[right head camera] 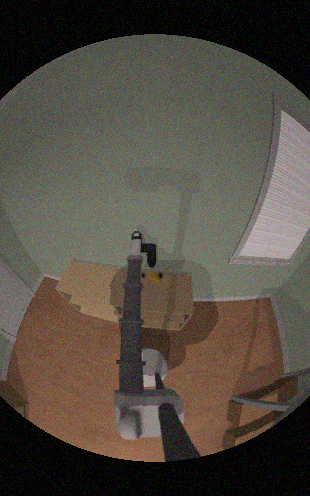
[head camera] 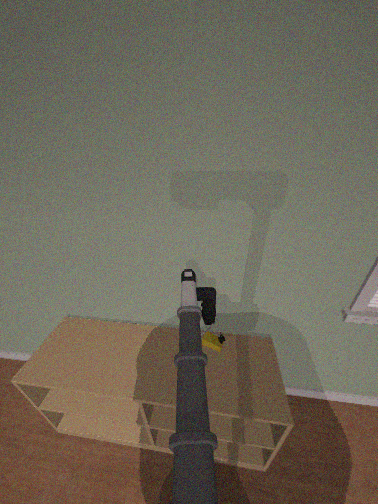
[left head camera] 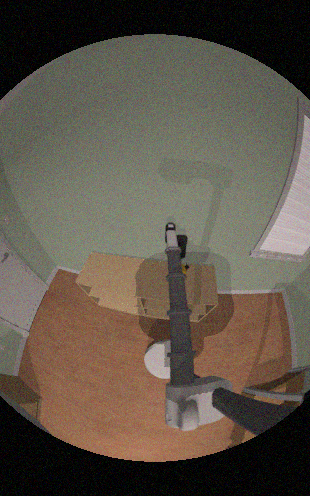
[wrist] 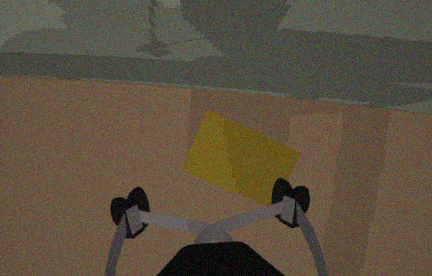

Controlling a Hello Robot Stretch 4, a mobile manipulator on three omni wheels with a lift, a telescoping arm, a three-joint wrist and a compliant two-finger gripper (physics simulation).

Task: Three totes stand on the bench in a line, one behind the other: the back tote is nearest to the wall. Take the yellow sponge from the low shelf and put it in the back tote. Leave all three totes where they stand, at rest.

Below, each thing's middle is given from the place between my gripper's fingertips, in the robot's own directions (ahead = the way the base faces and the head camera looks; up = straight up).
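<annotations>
Position of the yellow sponge (wrist: pixel 225 153) relative to my hand: 3 cm to the right of it, 3 cm ahead of it, 4 cm below it.
</annotations>
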